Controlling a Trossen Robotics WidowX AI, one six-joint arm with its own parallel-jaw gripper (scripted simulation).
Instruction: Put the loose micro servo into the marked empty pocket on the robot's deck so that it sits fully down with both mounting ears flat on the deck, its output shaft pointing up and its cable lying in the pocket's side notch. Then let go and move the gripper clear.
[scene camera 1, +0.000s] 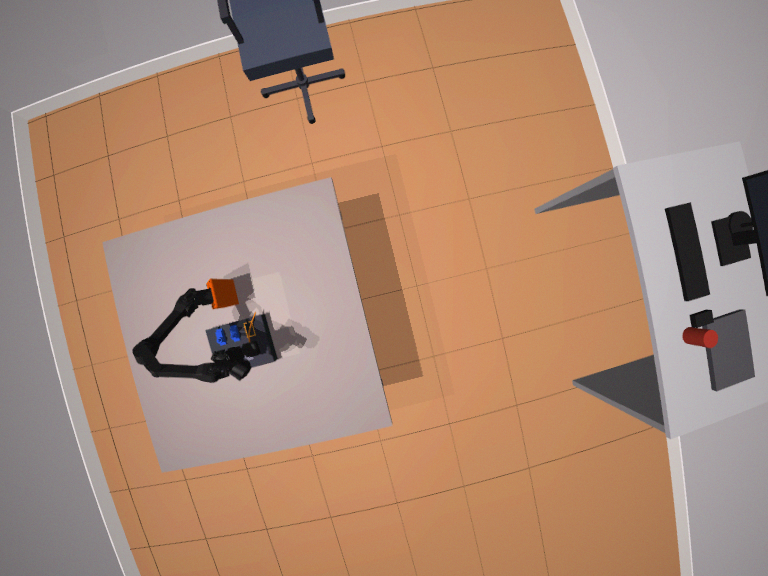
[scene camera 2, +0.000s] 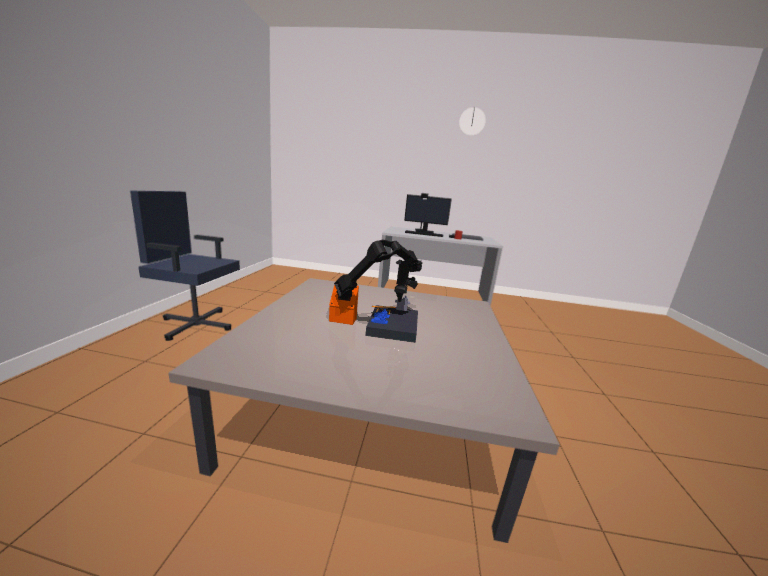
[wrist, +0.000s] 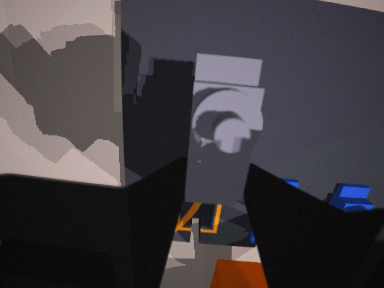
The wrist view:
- my gripper
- grey micro servo
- dark robot deck
